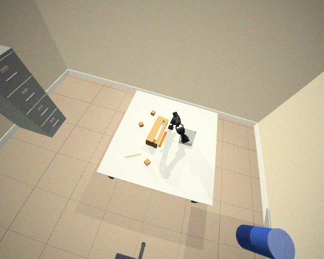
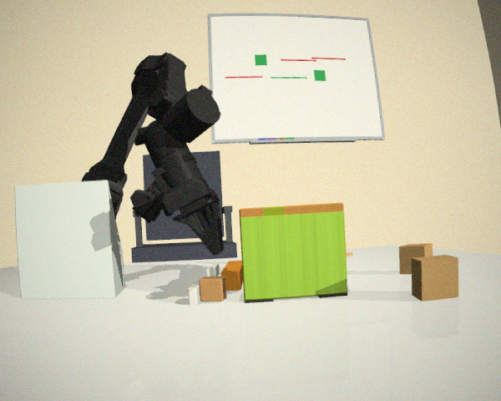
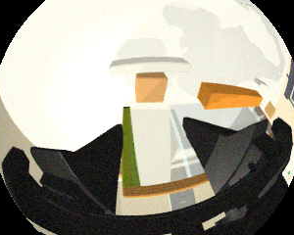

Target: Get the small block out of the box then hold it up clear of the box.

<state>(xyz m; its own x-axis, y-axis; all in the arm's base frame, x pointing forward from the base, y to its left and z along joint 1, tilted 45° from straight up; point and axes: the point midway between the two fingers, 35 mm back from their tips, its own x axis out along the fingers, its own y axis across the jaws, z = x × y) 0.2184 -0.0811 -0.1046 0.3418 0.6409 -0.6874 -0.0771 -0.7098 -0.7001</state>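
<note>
Now: gripper tip 5 cm above the small tan block and 1 cm past it. From my gripper tip the other things lie so: box: 15 cm to the left, 8 cm ahead, 1 cm below; thin stick: 52 cm to the left, 29 cm ahead, 6 cm below; orange bar: 20 cm to the left, 5 cm below, 2 cm ahead.
</note>
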